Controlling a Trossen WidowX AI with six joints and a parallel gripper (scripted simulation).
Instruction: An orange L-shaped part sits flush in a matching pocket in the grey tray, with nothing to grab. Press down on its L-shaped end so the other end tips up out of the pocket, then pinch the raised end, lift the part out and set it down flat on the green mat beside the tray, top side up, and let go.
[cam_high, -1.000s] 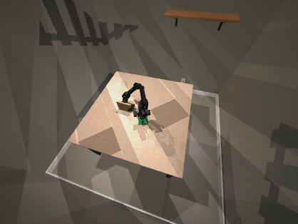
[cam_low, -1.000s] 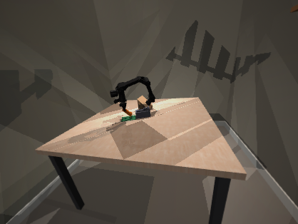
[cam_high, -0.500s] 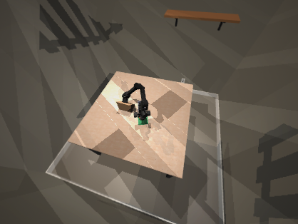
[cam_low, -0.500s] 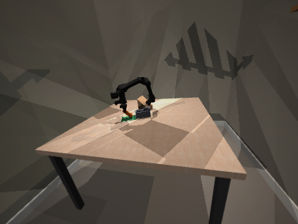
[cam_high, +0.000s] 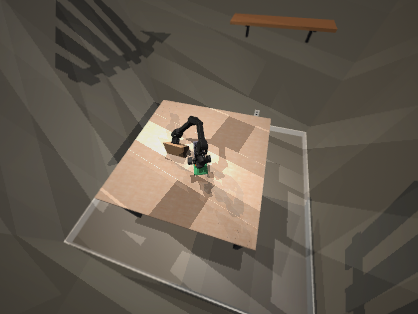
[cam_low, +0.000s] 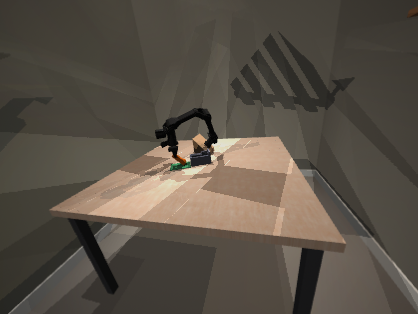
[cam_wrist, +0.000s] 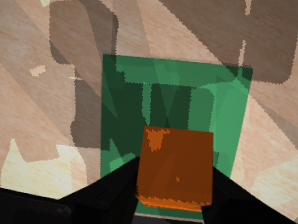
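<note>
Now: the orange L-shaped part 3 cm to the left of my gripper tip, 3 cm below it and 2 cm behind it. Round my gripper tip: green mat (9 cm below, 2 cm to the left, 1 cm behind).
</note>
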